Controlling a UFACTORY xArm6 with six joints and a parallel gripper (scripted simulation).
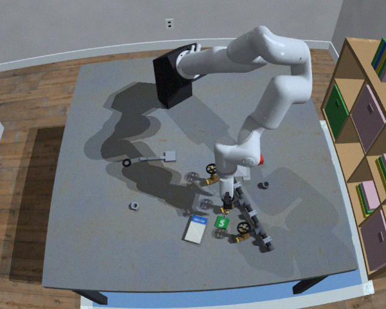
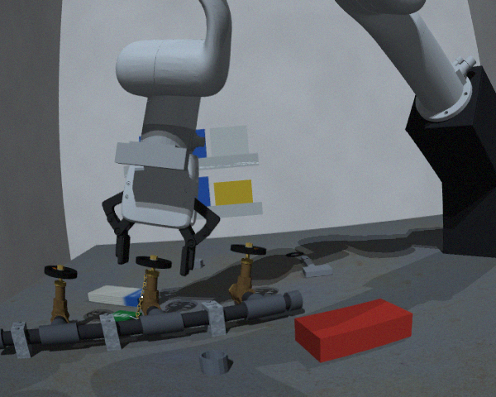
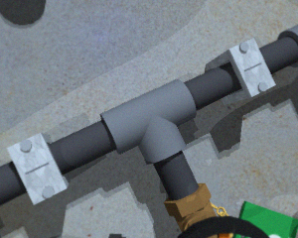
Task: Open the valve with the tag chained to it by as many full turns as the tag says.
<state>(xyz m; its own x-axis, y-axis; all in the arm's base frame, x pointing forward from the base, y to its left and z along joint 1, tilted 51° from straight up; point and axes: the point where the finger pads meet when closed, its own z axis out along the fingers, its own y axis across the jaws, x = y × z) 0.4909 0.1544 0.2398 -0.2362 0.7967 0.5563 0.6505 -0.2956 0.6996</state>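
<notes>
Now: hand 9 cm above the green tag and 6 cm short of it. From my hand the other things lie so: notepad (13 cm ahead, 9 cm to the right, 8 cm below); then grey flat tool (33 cm to the right, 16 cm behind, 8 cm below); then red block (27 cm behind, 7 cm below, 5 cm to the left).
</notes>
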